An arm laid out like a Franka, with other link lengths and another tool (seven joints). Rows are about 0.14 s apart.
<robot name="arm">
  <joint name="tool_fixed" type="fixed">
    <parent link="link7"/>
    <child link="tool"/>
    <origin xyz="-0.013 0.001 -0.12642" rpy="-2.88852 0 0.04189"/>
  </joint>
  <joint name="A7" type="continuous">
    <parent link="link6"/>
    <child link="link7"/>
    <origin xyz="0.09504 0 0" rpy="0 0 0"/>
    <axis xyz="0 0 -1"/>
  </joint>
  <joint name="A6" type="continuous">
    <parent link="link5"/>
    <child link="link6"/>
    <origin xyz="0 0 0" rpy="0 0 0"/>
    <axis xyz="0 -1 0"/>
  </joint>
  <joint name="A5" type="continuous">
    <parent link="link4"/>
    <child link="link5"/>
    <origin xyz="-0.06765 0 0.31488" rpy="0 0 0"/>
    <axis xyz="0 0 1"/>
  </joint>
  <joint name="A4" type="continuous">
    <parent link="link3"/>
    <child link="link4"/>
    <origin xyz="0.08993 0 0" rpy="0 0 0"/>
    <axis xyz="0 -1 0"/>
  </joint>
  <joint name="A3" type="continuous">
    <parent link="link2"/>
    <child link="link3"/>
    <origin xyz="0 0 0.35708" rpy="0 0 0"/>
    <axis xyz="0 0 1"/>
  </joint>
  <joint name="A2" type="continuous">
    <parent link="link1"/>
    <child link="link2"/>
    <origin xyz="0 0 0" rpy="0 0 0"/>
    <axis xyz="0 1 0"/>
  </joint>
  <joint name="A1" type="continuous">
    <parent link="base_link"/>
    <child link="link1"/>
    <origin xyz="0 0 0.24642" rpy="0 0 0"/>
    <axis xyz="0 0 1"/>
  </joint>
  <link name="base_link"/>
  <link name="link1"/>
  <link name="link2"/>
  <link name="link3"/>
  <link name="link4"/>
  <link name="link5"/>
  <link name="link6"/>
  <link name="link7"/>
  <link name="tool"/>
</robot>
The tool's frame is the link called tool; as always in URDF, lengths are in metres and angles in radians. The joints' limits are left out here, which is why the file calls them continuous.
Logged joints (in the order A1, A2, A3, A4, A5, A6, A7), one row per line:
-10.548, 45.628, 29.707, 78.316, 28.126, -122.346, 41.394
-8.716, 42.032, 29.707, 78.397, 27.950, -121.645, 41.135
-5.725, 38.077, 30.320, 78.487, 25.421, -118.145, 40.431
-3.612, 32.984, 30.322, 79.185, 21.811, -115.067, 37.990
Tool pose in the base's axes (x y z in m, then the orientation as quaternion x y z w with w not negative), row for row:
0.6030, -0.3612, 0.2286, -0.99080, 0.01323, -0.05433, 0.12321
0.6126, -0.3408, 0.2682, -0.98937, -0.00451, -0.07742, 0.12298
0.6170, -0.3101, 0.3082, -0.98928, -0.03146, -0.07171, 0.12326
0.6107, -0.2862, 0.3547, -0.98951, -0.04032, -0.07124, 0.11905
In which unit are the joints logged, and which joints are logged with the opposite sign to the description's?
The joints are logged in degrees. Opposite sign: A3, A4, A6, A7.
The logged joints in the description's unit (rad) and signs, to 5 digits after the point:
-0.18410, 0.79636, -0.51848, -1.36687, 0.49089, 2.13534, -0.72246
-0.15212, 0.73360, -0.51848, -1.36829, 0.48782, 2.12311, -0.71794
-0.09992, 0.66457, -0.52918, -1.36986, 0.44368, 2.06202, -0.70565
-0.06304, 0.57568, -0.52922, -1.38204, 0.38067, 2.00830, -0.66305

